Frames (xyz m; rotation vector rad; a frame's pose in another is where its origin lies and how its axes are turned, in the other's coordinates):
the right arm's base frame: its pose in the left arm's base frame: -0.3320 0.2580 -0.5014 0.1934 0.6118 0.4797
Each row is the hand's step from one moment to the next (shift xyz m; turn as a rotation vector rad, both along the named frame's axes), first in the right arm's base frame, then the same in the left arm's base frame.
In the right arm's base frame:
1: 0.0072 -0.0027 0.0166 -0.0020 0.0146 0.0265
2: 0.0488 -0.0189 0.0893 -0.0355 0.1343 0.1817
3: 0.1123 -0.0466 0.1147 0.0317 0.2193 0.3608
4: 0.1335 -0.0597 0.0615 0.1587 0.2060 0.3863
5: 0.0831 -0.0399 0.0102 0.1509 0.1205 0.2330
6: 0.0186 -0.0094 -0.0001 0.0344 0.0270 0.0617
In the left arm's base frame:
1: 0.0160 0.0006 0.0089 0.0088 0.0109 0.0269
2: 0.0948 0.0042 0.0414 0.0321 0.0938 0.2061
3: 0.1655 0.0100 0.0211 0.1543 0.1945 0.3429
4: 0.1540 0.0106 -0.0365 0.2651 0.2438 0.2952
5: 0.0803 0.0052 -0.0462 0.2006 0.1706 0.1491
6: 0.0167 0.0008 -0.0124 0.0510 0.0382 0.0407

